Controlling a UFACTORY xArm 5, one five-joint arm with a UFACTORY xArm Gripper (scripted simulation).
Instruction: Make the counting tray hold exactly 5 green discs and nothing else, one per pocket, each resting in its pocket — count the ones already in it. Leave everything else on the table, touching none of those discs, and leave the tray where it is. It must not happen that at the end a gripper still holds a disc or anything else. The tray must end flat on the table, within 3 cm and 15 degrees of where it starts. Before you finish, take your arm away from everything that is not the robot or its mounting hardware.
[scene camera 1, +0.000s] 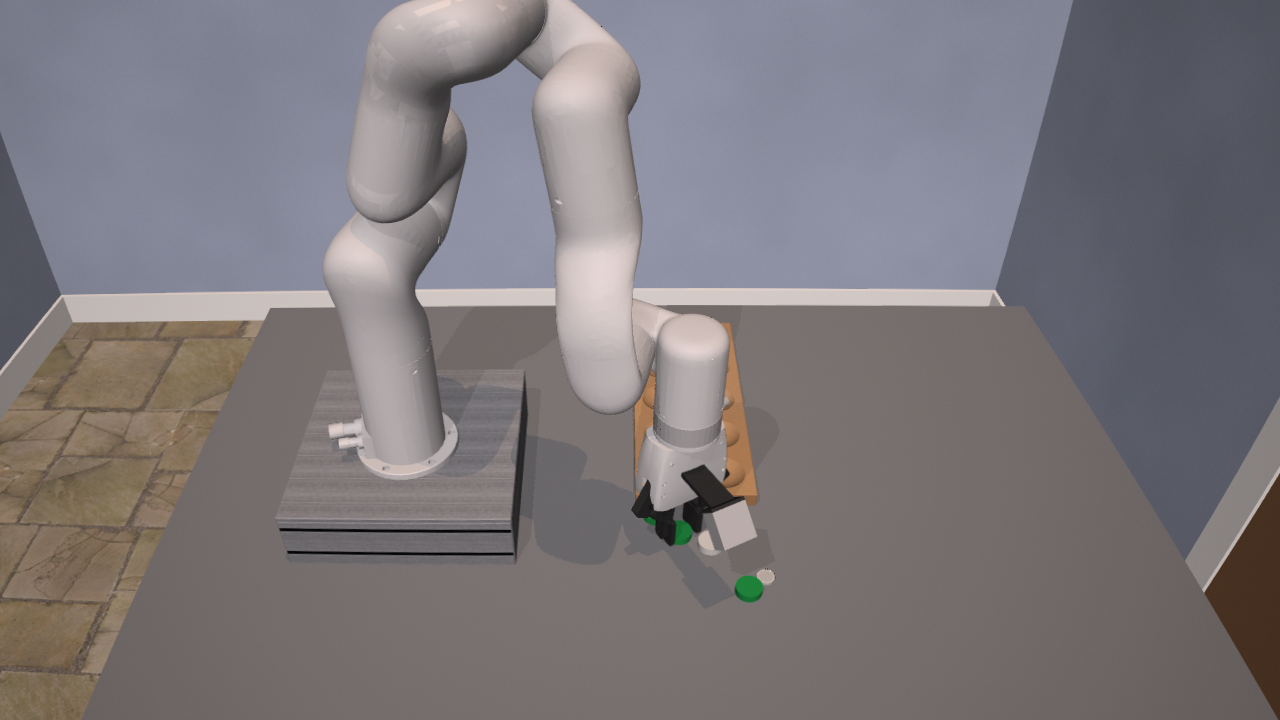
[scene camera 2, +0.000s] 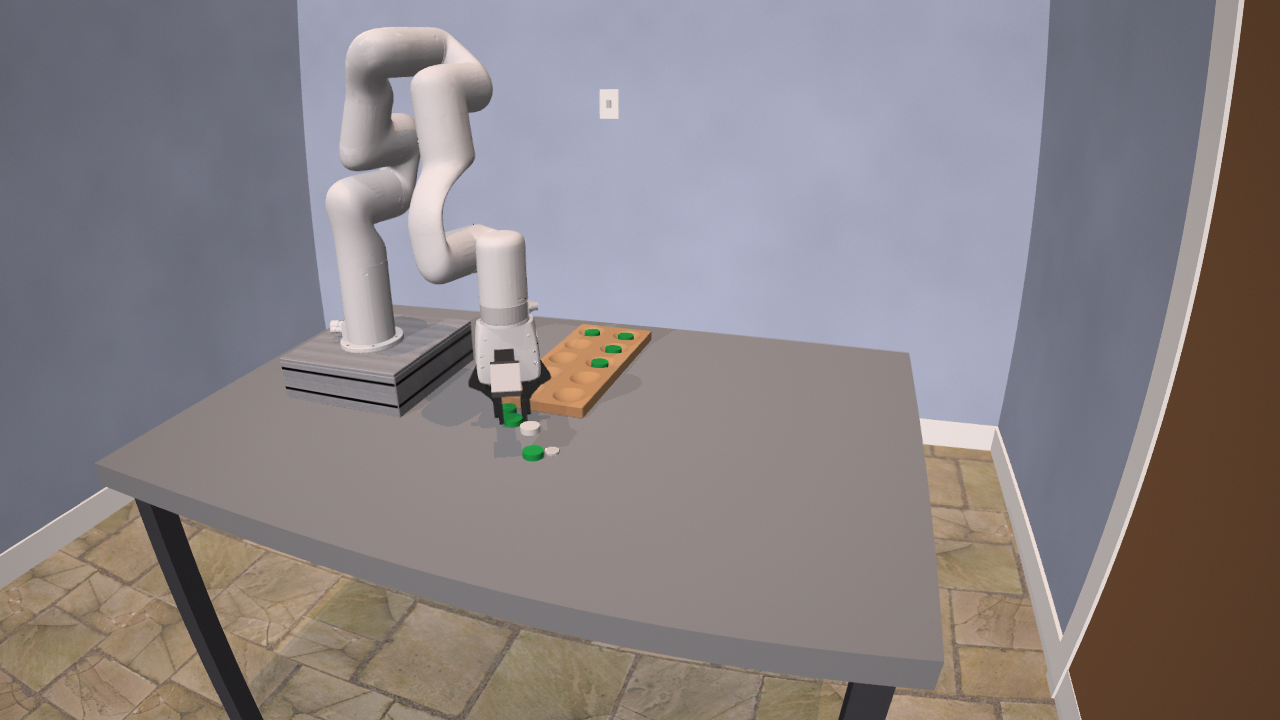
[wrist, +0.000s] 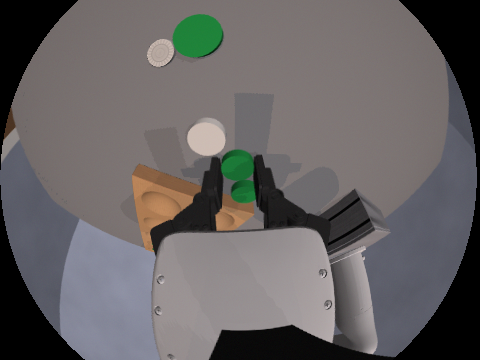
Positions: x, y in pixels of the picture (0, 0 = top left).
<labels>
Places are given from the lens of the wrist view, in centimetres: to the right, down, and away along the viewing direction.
my gripper (wrist: 237, 167): 0, -1, 14
wooden counting tray (wrist: 158, 197): -11, 3, 17
white disc (wrist: 207, 136): -2, -3, 11
green disc (wrist: 237, 165): 0, -1, 14
green disc (wrist: 198, 35): -2, -9, 6
The marked spots on the wooden counting tray and the white disc are 12 cm apart.
</labels>
